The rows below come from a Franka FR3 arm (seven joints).
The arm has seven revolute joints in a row. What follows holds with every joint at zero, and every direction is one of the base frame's. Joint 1 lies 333 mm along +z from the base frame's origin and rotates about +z. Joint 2 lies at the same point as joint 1 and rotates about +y. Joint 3 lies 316 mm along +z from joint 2 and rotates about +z. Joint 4 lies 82.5 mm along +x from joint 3 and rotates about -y. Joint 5 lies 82.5 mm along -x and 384 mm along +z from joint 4 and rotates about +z. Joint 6 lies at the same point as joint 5 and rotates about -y. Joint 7 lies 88 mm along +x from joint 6 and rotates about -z. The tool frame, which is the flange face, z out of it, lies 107 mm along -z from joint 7; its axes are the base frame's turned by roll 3.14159, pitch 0 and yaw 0 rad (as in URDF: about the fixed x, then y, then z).
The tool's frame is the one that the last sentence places.
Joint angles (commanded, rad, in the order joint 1, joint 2, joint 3, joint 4, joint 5, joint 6, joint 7), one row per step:
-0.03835, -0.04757, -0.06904, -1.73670, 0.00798, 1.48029, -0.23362
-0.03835, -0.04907, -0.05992, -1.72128, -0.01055, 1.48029, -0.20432
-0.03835, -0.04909, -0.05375, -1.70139, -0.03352, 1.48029, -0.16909
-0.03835, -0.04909, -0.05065, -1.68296, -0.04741, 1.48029, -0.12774
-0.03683, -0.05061, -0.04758, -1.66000, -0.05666, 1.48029, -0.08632
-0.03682, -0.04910, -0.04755, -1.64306, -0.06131, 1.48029, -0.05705
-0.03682, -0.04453, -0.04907, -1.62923, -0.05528, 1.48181, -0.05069
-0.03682, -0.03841, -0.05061, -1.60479, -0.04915, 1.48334, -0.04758
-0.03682, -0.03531, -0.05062, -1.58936, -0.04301, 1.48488, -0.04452
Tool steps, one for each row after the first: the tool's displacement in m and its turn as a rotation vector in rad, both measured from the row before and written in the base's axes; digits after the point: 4 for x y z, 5 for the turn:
0.0012, 0.0026, 0.0078, -0.02620, -0.01429, -0.01762
0.0015, 0.0005, 0.0092, -0.03137, -0.01771, -0.02644
0.0012, -0.0001, 0.0085, -0.02243, -0.01805, -0.03672
0.0010, 0.0013, 0.0114, -0.01739, -0.02512, -0.03596
0.0011, -0.0006, 0.0070, -0.00967, -0.01632, -0.02886
0.0020, -0.0002, 0.0040, 0.00423, -0.01154, -0.00789
0.0027, -0.0003, 0.0081, 0.00385, -0.02042, -0.00463
0.0015, 0.0006, 0.0056, 0.00451, -0.01446, -0.00295

